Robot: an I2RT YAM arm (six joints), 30 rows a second.
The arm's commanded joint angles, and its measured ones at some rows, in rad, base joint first. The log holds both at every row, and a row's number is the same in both.
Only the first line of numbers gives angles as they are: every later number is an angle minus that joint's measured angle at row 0.
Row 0, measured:
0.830, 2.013, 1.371, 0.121, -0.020, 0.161
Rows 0 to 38, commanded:
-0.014, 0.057, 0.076, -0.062, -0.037, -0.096
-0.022, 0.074, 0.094, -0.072, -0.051, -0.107
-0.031, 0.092, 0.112, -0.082, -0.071, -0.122
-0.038, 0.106, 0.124, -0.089, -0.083, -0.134
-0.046, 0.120, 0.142, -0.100, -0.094, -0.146
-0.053, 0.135, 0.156, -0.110, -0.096, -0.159
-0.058, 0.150, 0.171, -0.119, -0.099, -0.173
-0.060, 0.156, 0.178, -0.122, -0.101, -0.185
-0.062, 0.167, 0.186, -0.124, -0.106, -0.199
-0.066, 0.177, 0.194, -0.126, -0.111, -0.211
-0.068, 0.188, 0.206, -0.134, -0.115, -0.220
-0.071, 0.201, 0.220, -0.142, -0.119, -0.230
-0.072, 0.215, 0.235, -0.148, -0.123, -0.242
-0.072, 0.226, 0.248, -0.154, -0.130, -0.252
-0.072, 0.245, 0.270, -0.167, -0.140, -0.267
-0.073, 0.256, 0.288, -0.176, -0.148, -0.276
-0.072, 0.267, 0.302, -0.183, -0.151, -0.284
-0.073, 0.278, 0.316, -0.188, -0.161, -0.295
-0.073, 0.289, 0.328, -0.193, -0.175, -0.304
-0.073, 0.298, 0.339, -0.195, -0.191, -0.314
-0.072, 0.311, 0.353, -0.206, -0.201, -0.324
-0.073, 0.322, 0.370, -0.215, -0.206, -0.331
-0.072, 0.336, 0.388, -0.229, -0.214, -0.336
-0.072, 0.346, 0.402, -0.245, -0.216, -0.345
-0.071, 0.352, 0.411, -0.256, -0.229, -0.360
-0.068, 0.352, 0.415, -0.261, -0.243, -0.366
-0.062, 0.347, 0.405, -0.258, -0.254, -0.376
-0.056, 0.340, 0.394, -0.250, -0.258, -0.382
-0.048, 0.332, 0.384, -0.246, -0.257, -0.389
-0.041, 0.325, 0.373, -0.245, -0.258, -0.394
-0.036, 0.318, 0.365, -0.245, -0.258, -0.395
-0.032, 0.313, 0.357, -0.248, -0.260, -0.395
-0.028, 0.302, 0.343, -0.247, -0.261, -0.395
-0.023, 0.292, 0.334, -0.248, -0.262, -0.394
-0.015, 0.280, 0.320, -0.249, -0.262, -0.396
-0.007, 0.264, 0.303, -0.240, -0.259, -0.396
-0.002, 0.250, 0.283, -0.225, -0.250, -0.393
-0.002, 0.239, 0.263, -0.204, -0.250, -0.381
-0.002, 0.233, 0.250, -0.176, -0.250, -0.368
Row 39, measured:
-0.020, 0.291, 0.294, -0.205, -0.232, -0.364
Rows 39 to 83, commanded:
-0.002, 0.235, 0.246, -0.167, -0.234, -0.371
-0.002, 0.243, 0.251, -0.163, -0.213, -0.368
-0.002, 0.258, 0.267, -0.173, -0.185, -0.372
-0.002, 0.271, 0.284, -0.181, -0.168, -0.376
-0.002, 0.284, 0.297, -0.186, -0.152, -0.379
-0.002, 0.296, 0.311, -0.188, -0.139, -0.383
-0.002, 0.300, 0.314, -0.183, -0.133, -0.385
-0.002, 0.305, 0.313, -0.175, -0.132, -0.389
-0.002, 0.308, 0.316, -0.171, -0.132, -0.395
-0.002, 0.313, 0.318, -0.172, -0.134, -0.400
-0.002, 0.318, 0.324, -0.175, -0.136, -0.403
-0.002, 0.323, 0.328, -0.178, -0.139, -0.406
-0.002, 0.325, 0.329, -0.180, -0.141, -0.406
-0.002, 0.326, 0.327, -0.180, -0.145, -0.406
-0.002, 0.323, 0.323, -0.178, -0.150, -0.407
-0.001, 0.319, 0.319, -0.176, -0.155, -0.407
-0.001, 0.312, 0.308, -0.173, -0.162, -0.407
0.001, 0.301, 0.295, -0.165, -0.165, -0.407
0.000, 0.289, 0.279, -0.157, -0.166, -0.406
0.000, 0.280, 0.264, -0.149, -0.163, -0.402
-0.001, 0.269, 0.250, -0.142, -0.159, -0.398
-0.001, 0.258, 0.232, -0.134, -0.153, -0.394
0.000, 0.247, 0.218, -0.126, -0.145, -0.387
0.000, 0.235, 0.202, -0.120, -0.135, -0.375
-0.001, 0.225, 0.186, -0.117, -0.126, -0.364
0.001, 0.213, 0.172, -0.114, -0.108, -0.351
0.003, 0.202, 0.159, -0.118, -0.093, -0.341
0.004, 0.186, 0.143, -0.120, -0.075, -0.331
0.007, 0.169, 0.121, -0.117, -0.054, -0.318
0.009, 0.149, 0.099, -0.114, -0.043, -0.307
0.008, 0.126, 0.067, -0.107, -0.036, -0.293
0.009, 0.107, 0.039, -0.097, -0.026, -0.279
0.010, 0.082, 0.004, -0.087, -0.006, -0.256
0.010, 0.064, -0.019, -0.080, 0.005, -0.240
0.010, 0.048, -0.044, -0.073, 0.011, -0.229
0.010, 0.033, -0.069, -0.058, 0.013, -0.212
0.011, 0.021, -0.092, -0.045, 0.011, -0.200
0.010, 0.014, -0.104, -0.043, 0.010, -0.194
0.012, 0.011, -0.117, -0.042, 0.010, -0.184
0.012, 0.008, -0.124, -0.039, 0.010, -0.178
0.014, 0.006, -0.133, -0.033, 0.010, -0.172
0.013, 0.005, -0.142, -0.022, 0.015, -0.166
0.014, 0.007, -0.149, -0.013, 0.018, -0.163
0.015, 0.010, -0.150, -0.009, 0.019, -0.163
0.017, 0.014, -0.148, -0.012, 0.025, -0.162
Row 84, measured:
0.009, 0.028, -0.135, -0.031, -0.011, -0.195
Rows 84 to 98, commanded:
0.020, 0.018, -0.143, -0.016, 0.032, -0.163
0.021, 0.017, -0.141, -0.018, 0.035, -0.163
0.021, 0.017, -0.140, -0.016, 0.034, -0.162
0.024, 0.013, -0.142, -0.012, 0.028, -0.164
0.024, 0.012, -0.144, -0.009, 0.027, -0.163
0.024, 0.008, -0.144, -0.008, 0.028, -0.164
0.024, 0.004, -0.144, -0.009, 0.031, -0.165
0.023, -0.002, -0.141, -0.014, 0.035, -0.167
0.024, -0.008, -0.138, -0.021, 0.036, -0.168
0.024, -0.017, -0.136, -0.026, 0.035, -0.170
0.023, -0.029, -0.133, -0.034, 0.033, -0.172
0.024, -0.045, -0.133, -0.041, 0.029, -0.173
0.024, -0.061, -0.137, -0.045, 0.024, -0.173
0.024, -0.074, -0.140, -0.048, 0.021, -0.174
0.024, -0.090, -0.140, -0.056, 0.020, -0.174
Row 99, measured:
0.019, -0.002, -0.137, -0.042, 0.014, -0.174
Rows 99 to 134, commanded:
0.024, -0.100, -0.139, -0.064, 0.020, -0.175
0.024, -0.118, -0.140, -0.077, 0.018, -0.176
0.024, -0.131, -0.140, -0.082, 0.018, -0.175
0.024, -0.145, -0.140, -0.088, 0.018, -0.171
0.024, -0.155, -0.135, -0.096, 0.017, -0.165
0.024, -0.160, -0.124, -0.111, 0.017, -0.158
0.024, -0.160, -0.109, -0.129, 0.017, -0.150
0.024, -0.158, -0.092, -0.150, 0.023, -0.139
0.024, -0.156, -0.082, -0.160, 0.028, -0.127
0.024, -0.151, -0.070, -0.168, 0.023, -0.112
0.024, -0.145, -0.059, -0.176, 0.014, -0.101
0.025, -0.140, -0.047, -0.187, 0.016, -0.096
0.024, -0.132, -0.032, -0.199, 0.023, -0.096
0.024, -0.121, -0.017, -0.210, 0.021, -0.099
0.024, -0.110, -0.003, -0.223, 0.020, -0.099
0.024, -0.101, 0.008, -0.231, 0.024, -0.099
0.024, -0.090, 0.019, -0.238, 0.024, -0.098
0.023, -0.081, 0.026, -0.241, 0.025, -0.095
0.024, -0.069, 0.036, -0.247, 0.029, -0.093
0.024, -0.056, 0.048, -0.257, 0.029, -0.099
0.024, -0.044, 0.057, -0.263, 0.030, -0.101
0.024, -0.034, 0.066, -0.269, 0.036, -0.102
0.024, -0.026, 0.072, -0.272, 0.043, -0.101
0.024, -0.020, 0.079, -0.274, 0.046, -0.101
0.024, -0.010, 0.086, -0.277, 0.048, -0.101
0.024, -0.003, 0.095, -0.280, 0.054, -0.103
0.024, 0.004, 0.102, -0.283, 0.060, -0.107
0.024, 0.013, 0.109, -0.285, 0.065, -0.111
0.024, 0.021, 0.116, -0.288, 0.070, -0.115
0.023, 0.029, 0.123, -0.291, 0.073, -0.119
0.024, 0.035, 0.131, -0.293, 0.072, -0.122
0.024, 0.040, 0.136, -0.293, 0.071, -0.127
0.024, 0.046, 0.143, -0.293, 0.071, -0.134
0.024, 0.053, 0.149, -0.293, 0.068, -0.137
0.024, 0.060, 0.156, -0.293, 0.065, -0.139
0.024, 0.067, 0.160, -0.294, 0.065, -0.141
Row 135, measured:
0.019, 0.041, 0.127, -0.273, 0.053, -0.125
